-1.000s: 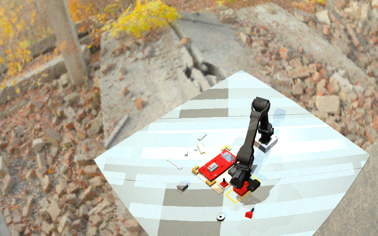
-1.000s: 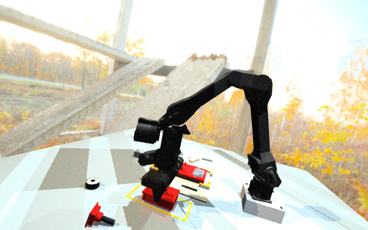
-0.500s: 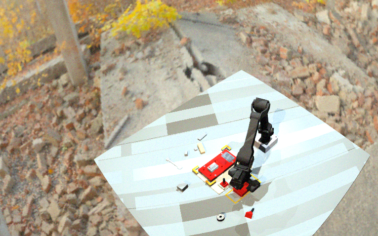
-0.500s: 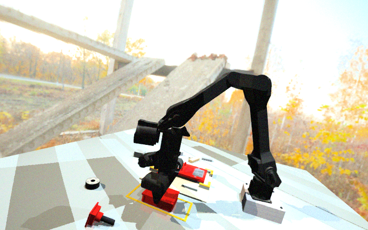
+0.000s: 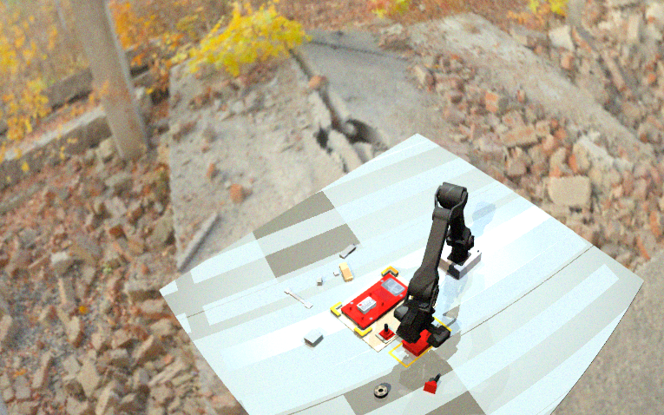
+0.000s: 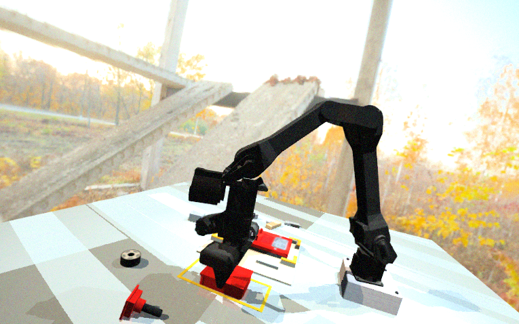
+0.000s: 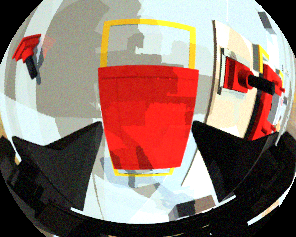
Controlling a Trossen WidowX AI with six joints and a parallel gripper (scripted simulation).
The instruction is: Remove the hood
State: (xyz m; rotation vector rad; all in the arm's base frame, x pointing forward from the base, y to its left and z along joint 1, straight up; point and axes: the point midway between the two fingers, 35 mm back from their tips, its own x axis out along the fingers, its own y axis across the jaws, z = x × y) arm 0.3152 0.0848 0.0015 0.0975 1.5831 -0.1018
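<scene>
My gripper tip is now right at the red hood. From my gripper tip the other things lie so: wrench (100 mm ahead, 420 mm to the right, 10 mm below); then wooden block (80 mm behind, 380 mm to the right, 10 mm below); then black ring (210 mm ahead, 30 mm to the left, 10 mm below).
</scene>
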